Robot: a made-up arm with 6 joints.
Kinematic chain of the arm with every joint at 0, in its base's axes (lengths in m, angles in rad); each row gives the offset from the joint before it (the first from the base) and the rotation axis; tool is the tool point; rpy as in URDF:
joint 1: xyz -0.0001 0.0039 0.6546 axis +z
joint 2: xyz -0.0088 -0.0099 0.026 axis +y
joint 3: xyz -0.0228 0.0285 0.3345 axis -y
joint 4: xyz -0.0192 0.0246 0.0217 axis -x
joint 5: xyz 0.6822 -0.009 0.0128 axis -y
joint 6: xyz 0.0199 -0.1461 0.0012 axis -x
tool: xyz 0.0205 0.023 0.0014 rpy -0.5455 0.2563 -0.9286
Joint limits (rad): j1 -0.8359..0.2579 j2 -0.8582..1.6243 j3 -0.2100..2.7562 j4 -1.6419..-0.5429 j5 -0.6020..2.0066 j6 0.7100..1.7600
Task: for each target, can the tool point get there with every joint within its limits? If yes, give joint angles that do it. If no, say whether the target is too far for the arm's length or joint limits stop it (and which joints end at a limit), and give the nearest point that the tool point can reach.
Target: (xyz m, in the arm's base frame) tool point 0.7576 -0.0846 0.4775
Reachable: yes | joints -0.0907 0.8377 0.3177 -1.4830 1.4345 1.1507
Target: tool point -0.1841 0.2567 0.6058
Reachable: no: joint limits stop it (at a limit: joint 1, joint 2, joint 3, joint 4, joint 5, joint 6) | nearest point -0.6546 0.5757 0.5844 | short by 0.569 m
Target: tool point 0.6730 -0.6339 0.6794
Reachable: yes | joints -0.7140 0.9273 0.7590 -1.0873 0.5711 1.3888
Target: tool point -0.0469 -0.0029 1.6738
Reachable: yes | joints -0.0727 0.4387 2.4181 -1.5532 1.4629 1.2884
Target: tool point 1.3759 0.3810 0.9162
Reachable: no: too far | nearest point 0.9984 0.2775 0.8520 | short by 0.397 m
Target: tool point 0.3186 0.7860 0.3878
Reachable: no: joint limits stop it (at a limit: joint 1, joint 3, joint 4, joint 5) | nearest point 0.4931 0.2191 0.3741 | short by 0.593 m
